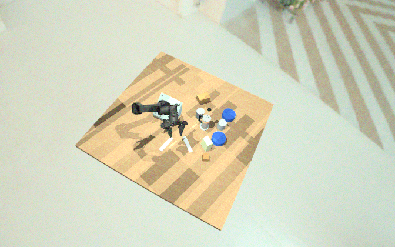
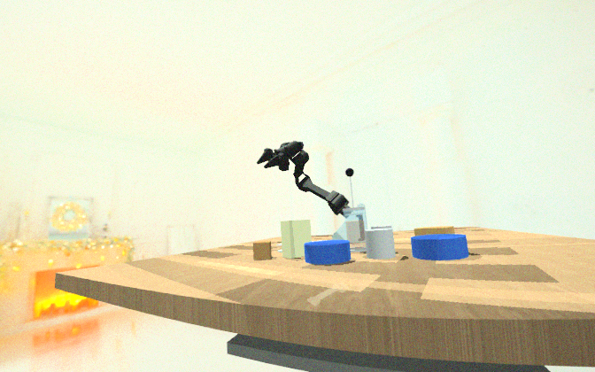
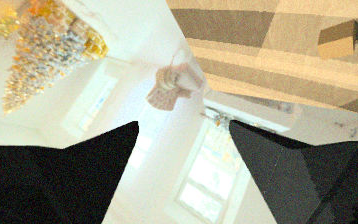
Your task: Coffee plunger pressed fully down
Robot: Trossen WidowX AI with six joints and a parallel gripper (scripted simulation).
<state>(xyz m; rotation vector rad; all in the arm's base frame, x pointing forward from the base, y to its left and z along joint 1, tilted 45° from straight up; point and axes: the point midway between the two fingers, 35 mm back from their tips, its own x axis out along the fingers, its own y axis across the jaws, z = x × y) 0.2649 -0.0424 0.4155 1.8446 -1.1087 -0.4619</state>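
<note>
My gripper tip is 7 cm short of the coffee press, 40 cm to the right of it and 24 cm above it. Round my gripper tip: pale green block (18 cm ahead, 22 cm to the left, 31 cm below); then tan cube (22 cm ahead, 12 cm to the left, 34 cm below).
</note>
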